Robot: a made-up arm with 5 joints. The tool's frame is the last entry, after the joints. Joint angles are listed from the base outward. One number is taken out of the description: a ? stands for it. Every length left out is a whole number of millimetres.
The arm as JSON. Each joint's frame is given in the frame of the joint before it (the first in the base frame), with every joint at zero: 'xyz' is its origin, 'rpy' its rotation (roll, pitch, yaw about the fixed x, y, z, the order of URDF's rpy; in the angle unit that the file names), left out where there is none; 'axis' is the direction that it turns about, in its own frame. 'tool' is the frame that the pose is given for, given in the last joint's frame.
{
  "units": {
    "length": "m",
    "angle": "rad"
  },
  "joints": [
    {
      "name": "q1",
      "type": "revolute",
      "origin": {
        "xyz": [
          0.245,
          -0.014,
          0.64
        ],
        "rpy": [
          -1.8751,
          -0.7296,
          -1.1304
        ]
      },
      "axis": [
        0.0,
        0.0,
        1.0
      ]
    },
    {
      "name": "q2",
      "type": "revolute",
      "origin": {
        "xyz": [
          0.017,
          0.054,
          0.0
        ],
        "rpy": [
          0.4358,
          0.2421,
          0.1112
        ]
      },
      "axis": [
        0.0,
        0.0,
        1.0
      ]
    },
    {
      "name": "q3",
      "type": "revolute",
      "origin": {
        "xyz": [
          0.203,
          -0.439,
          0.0
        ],
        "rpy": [
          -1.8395,
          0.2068,
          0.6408
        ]
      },
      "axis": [
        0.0,
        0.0,
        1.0
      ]
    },
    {
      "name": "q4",
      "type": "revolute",
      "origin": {
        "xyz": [
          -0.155,
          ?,
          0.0
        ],
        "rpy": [
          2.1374,
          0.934,
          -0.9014
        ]
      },
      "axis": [
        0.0,
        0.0,
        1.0
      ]
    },
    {
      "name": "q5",
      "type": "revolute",
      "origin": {
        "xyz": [
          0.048,
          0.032,
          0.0
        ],
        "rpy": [
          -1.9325,
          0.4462,
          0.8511
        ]
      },
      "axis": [
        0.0,
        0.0,
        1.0
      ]
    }
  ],
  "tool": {
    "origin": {
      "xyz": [
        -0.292,
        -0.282,
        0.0
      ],
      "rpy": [
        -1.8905,
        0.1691,
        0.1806
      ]
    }
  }
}
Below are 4 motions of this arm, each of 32 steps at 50 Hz.
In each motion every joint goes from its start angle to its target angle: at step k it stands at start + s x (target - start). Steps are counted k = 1, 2, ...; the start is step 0. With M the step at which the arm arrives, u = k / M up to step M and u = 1 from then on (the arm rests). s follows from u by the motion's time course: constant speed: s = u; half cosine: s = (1 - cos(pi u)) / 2; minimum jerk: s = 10 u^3 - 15 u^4 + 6 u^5.
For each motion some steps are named. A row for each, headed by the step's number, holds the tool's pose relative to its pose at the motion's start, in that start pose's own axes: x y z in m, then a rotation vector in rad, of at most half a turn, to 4 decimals.
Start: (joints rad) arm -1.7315 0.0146 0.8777 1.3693 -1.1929
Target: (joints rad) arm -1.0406 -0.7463 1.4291 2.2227 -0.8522
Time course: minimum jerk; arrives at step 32
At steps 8, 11, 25, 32:
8: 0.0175 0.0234 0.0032 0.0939 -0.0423 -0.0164
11: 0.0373 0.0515 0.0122 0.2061 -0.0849 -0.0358
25: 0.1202 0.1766 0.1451 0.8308 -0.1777 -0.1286
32: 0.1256 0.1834 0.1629 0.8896 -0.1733 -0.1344

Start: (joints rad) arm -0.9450 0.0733 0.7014 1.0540 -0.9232
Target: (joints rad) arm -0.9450 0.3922 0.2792 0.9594 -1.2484
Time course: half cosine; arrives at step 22
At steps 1, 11, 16, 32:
1: -0.0010 0.0002 0.0016 -0.0004 0.0041 -0.0001
11: -0.0736 0.0219 0.1787 -0.0225 0.4068 -0.0045
16: -0.0893 0.0353 0.3129 -0.0194 0.6798 0.0029
32: -0.0857 0.0410 0.3860 -0.0126 0.8252 0.0104

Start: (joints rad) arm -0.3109 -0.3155 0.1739 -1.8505 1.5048
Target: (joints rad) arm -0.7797 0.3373 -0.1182 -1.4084 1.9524
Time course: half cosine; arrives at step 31
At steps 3, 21, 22, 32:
3: 0.0023 -0.0039 -0.0096 -0.0217 -0.0080 -0.0016
21: 0.0575 -0.2293 -0.2170 -0.7121 -0.2114 0.0522
22: 0.0592 -0.2458 -0.2215 -0.7493 -0.2193 0.0619
32: 0.0656 -0.3239 -0.2320 -0.9191 -0.2509 0.1168

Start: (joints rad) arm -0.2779 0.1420 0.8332 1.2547 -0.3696
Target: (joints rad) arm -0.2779 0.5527 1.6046 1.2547 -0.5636
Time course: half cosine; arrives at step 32
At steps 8, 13, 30, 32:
8: 0.0188 0.0615 0.0518 0.0997 0.0175 -0.0524
13: 0.0562 0.1411 0.1283 0.2385 0.0339 -0.1301
30: 0.2351 0.3155 0.3621 0.6305 0.0131 -0.3834
32: 0.2384 0.3173 0.3654 0.6360 0.0119 -0.3873

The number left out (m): -0.022
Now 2 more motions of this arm.
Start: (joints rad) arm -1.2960 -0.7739 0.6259 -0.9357 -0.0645
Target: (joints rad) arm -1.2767 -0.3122 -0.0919 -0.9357 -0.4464
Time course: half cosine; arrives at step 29
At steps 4, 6, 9, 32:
4: 0.0033 0.0095 0.0158 0.0182 0.0437 -0.0258
6: 0.0091 0.0207 0.0353 0.0415 0.0955 -0.0570
9: 0.0276 0.0428 0.0777 0.0957 0.2009 -0.1232
32: 0.3161 0.0596 0.3527 0.6259 0.7436 -0.5506

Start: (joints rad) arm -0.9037 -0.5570 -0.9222 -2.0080 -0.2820
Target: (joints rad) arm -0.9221 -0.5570 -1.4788 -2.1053 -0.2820
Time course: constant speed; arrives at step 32
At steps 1, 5, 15, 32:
1: 0.0041 0.0074 0.0016 0.0114 -0.0039 -0.0117
5: 0.0213 0.0364 0.0088 0.0566 -0.0197 -0.0586
15: 0.0704 0.1027 0.0322 0.1667 -0.0612 -0.1777
32: 0.1710 0.1916 0.0869 0.3441 -0.1377 -0.3864

